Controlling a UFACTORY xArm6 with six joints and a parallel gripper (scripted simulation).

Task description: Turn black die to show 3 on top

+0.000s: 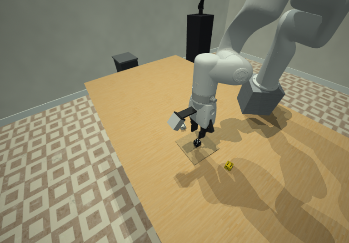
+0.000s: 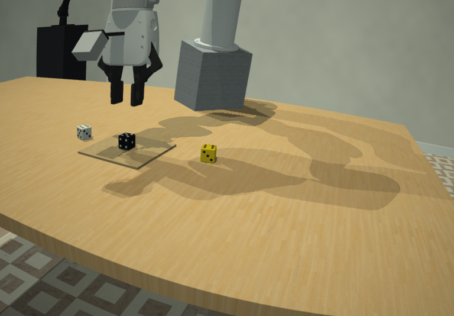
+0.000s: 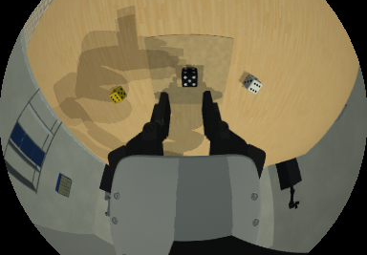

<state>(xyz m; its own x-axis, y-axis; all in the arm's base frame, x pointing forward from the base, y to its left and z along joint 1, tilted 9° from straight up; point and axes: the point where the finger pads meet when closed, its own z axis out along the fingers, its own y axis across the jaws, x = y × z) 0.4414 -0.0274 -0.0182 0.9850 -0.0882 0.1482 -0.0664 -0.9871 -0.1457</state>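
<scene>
The black die is 90 mm below my hand and 10 mm behind it. The rest, counted from my hand: yellow die (150 mm to the left, 100 mm below, 30 mm behind); tan mat (110 mm below, 10 mm behind); white die (120 mm to the right, 100 mm below, 20 mm behind).
</scene>
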